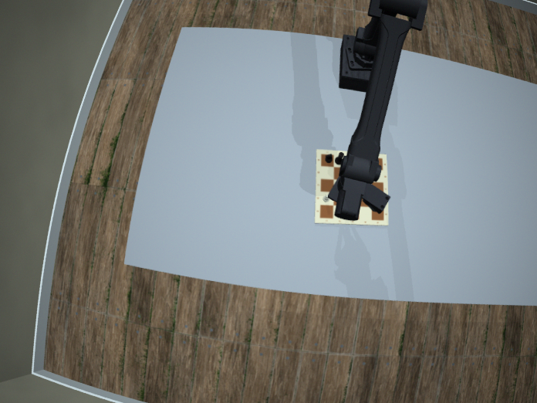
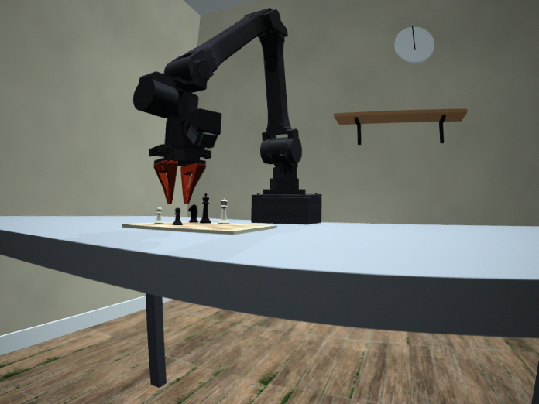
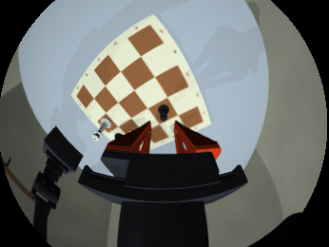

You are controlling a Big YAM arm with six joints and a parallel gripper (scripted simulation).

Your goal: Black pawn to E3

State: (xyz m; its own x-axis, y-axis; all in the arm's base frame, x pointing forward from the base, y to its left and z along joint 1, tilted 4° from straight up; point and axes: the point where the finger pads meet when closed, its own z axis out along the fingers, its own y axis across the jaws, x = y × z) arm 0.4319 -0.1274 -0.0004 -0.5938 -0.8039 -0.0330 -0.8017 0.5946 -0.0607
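The black pawn lies 30 mm below my hand. The rest, counted from my hand: white pawn: 40 mm to the right, 30 mm below; tall white piece: 110 mm behind, 50 mm to the left, 20 mm below; chessboard: 50 mm below, 40 mm to the left, 30 mm behind.
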